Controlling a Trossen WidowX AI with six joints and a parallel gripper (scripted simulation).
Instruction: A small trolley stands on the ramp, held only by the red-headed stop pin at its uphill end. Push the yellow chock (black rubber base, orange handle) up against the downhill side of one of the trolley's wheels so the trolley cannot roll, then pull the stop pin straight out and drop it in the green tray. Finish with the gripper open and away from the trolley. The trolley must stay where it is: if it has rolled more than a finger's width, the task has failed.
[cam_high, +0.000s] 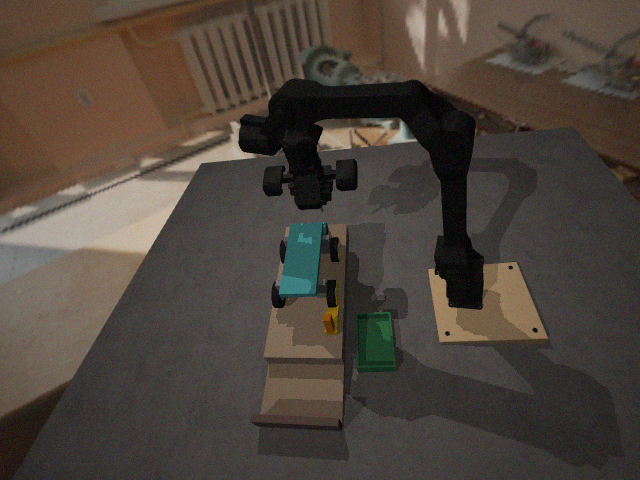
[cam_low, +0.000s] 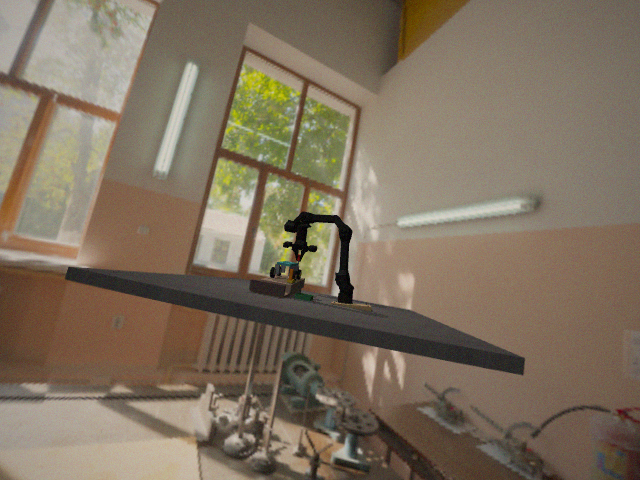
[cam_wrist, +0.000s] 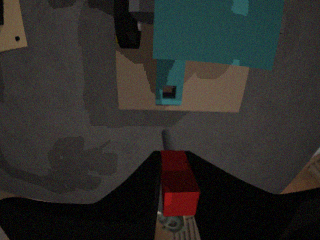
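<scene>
Right now the green tray is 220 mm to the left of my gripper tip, 190 mm below it and 150 mm behind it. Round my gripper tip: yellow chock 220 mm to the left, 100 mm below, 70 mm behind; then red-headed stop pin right at my gripper tip; then trolley 140 mm to the left, 70 mm below.
</scene>
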